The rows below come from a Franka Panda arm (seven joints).
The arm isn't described. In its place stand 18 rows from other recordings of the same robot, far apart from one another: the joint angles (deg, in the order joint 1, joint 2, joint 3, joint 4, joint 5, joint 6, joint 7), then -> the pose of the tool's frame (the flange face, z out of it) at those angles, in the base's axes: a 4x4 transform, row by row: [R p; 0 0 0 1], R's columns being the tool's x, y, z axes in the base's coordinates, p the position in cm.
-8.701 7.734 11.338 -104.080 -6.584 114.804 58.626 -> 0.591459 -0.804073 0.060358 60.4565; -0.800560 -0.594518 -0.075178 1.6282; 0.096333 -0.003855 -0.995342 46.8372; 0 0 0 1
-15.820 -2.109 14.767 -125.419 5.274 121.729 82.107 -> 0.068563 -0.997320 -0.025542 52.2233; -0.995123 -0.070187 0.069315 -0.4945; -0.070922 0.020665 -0.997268 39.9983; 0 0 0 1
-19.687 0.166 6.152 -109.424 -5.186 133.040 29.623 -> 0.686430 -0.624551 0.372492 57.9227; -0.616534 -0.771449 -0.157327 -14.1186; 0.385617 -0.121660 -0.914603 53.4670; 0 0 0 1
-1.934 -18.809 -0.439 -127.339 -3.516 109.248 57.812 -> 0.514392 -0.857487 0.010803 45.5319; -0.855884 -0.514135 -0.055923 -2.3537; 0.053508 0.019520 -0.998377 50.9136; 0 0 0 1
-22.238 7.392 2.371 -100.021 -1.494 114.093 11.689 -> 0.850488 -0.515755 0.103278 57.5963; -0.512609 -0.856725 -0.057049 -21.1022; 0.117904 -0.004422 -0.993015 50.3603; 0 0 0 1
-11.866 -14.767 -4.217 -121.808 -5.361 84.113 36.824 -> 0.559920 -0.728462 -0.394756 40.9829; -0.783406 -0.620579 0.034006 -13.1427; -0.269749 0.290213 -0.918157 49.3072; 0 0 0 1
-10.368 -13.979 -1.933 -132.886 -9.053 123.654 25.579 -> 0.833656 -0.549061 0.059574 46.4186; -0.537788 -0.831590 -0.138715 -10.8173; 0.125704 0.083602 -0.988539 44.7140; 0 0 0 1
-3.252 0.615 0.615 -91.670 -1.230 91.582 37.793 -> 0.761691 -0.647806 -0.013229 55.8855; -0.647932 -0.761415 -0.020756 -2.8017; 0.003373 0.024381 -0.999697 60.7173; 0 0 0 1
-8.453 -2.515 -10.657 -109.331 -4.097 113.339 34.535 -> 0.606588 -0.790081 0.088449 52.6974; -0.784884 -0.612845 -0.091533 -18.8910; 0.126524 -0.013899 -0.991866 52.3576; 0 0 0 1
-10.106 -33.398 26.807 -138.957 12.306 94.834 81.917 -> 0.288355 -0.932755 -0.216380 34.0571; -0.957414 -0.277441 -0.079911 13.5870; 0.014505 0.230207 -0.973033 47.1237; 0 0 0 1
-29.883 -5.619 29.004 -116.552 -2.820 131.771 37.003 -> 0.750619 -0.564650 0.343136 56.1990; -0.573108 -0.814831 -0.087162 -0.1936; 0.328814 -0.131229 -0.935233 51.9725; 0 0 0 1
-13.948 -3.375 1.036 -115.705 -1.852 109.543 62.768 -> 0.258602 -0.964459 -0.054264 51.9048; -0.965970 -0.257888 -0.019895 -12.1224; 0.005193 0.057563 -0.998328 47.2604; 0 0 0 1
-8.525 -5.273 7.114 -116.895 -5.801 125.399 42.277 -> 0.727122 -0.644457 0.236576 55.1414; -0.641700 -0.760491 -0.099375 -1.5549; 0.243957 -0.079553 -0.966518 50.7292; 0 0 0 1
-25.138 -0.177 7.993 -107.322 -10.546 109.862 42.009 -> 0.562213 -0.826992 -0.001126 53.7159; -0.813563 -0.552838 -0.180238 -17.9182; 0.148432 0.102248 -0.983622 51.3310; 0 0 0 1
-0.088 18.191 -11.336 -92.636 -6.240 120.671 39.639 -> 0.658365 -0.738340 0.146322 65.8139; -0.715157 -0.674222 -0.184322 -12.3553; 0.234746 0.016708 -0.971913 46.1868; 0 0 0 1
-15.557 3.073 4.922 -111.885 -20.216 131.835 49.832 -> 0.599758 -0.757526 0.257767 58.6311; -0.692936 -0.652786 -0.306121 -11.8258; 0.400162 0.004983 -0.916431 48.1303; 0 0 0 1
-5.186 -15.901 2.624 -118.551 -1.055 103.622 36.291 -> 0.780110 -0.625456 0.015292 47.4921; -0.624853 -0.780120 -0.031176 -2.0889; 0.031429 0.014765 -0.999397 55.0308; 0 0 0 1
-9.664 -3.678 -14.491 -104.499 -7.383 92.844 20.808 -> 0.711486 -0.681053 -0.173071 47.4752; -0.696556 -0.716037 -0.045825 -23.0774; -0.092716 0.153158 -0.983843 54.3927; 0 0 0 1
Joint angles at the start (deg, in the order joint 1, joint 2, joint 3, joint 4, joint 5, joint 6, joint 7):
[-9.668 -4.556 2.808 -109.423 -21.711 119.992 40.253]
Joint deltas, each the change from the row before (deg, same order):
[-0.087 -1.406 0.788 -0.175 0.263 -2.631 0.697]
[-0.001 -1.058 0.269 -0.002 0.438 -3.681 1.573]
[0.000 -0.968 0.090 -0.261 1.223 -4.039 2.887]
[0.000 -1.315 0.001 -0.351 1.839 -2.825 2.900]
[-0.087 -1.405 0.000 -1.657 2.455 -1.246 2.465]
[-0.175 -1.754 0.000 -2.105 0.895 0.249 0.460]
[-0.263 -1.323 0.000 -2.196 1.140 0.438 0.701]
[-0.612 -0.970 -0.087 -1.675 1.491 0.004 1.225]
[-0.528 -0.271 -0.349 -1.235 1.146 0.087 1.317]
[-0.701 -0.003 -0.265 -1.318 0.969 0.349 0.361]
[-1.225 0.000 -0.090 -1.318 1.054 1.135 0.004]
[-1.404 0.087 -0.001 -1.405 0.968 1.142 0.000]
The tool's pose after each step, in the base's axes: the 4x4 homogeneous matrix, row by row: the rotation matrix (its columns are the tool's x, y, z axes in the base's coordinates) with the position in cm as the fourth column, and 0 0 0 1 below. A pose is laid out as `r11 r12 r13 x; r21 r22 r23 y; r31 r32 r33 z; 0 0 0 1`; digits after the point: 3 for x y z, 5 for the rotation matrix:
0.72835 -0.65076 0.21453 54.847; -0.56220 -0.74653 -0.35584 -7.792; 0.39171 0.13857 -0.90959 56.613; 0 0 0 1
0.71387 -0.67938 0.16979 53.892; -0.59867 -0.71787 -0.35533 -7.650; 0.36329 0.15202 -0.91919 56.963; 0 0 0 1
0.67884 -0.72567 0.11219 52.815; -0.65964 -0.66978 -0.34097 -7.597; 0.32257 0.15746 -0.93336 56.916; 0 0 0 1
0.63373 -0.76944 0.07964 51.748; -0.71625 -0.62255 -0.31530 -7.419; 0.29219 0.14278 -0.94564 57.287; 0 0 0 1
0.59343 -0.80302 0.05481 50.703; -0.76367 -0.58325 -0.27682 -7.120; 0.25426 0.12242 -0.95936 56.838; 0 0 0 1
0.58287 -0.81085 0.05281 49.687; -0.77493 -0.57425 -0.26404 -7.011; 0.24442 0.11298 -0.96306 56.599; 0 0 0 1
0.56846 -0.82146 0.04534 48.846; -0.79062 -0.56071 -0.24601 -6.967; 0.22751 0.10400 -0.96821 55.905; 0 0 0 1
0.53786 -0.84242 0.03216 48.097; -0.81805 -0.53076 -0.22156 -7.286; 0.20372 0.09286 -0.97462 55.264; 0 0 0 1
0.50412 -0.86349 0.01596 47.665; -0.84454 -0.49675 -0.19995 -7.854; 0.18059 0.08732 -0.97968 54.430; 0 0 0 1
0.48377 -0.87519 -0.00164 47.322; -0.86099 -0.47558 -0.18034 -8.515; 0.15705 0.08866 -0.98360 53.351; 0 0 0 1
0.46207 -0.88682 -0.00608 47.043; -0.87568 -0.45516 -0.16126 -9.427; 0.14024 0.07984 -0.98689 52.393; 0 0 0 1
0.43870 -0.89854 -0.01306 46.714; -0.89017 -0.43253 -0.14326 -10.417; 0.12307 0.07447 -0.98960 51.298; 0 0 0 1

